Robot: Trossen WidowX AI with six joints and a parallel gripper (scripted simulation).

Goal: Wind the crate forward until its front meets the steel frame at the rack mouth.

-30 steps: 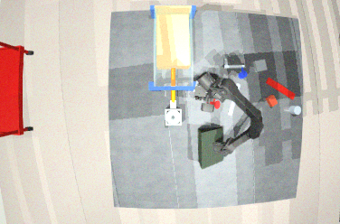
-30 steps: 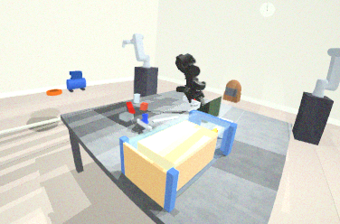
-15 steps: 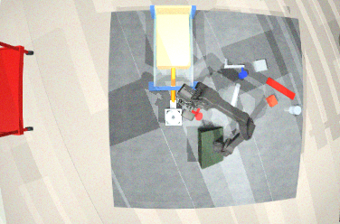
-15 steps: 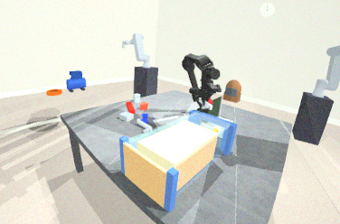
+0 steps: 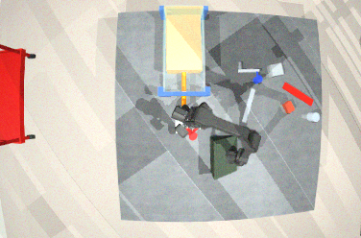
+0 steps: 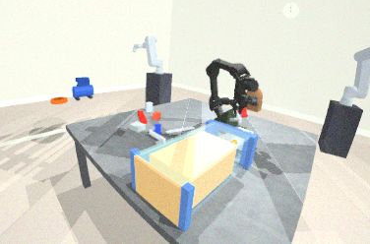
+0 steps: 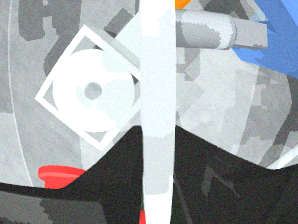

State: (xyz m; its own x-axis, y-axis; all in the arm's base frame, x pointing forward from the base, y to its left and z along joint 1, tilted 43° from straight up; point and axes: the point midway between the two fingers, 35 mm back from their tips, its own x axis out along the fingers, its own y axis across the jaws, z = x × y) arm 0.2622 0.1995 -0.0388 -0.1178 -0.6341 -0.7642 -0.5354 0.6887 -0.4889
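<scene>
Now: the white winch 5 cm behind my gripper tip, 4 cm to the left of it and 14 cm below it. From my gripper tip the other things lie so: blue frame: 13 cm ahead, 2 cm to the left, 7 cm below; then winch handle with red grip: 1 cm behind, 1 cm above; then clear-panelled cubby: 37 cm ahead, 2 cm to the right, 6 cm below.
</scene>
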